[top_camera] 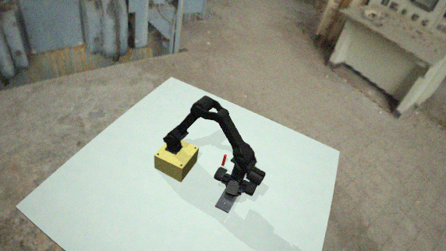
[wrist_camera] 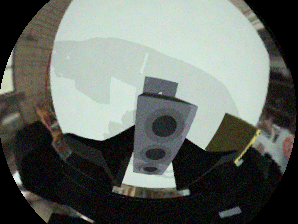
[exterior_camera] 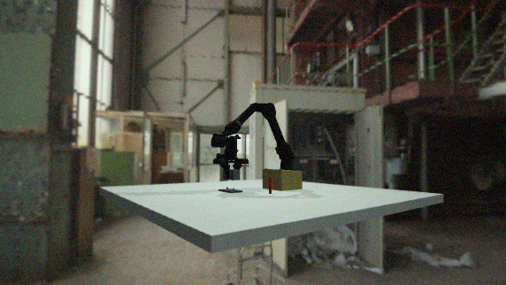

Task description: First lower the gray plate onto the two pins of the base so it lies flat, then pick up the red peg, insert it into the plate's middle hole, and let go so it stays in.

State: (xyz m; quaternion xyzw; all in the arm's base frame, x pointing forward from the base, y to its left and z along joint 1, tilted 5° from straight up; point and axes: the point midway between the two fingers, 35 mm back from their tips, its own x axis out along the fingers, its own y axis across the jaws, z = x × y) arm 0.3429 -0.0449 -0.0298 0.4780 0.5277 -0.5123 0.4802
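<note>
Now: the gray base 60 mm below my gripper tip and 20 mm to the right of it. The rest, counted from my gripper tip: gray plate (30 mm above); red peg (170 mm to the left, 120 mm behind, 30 mm below).
</note>
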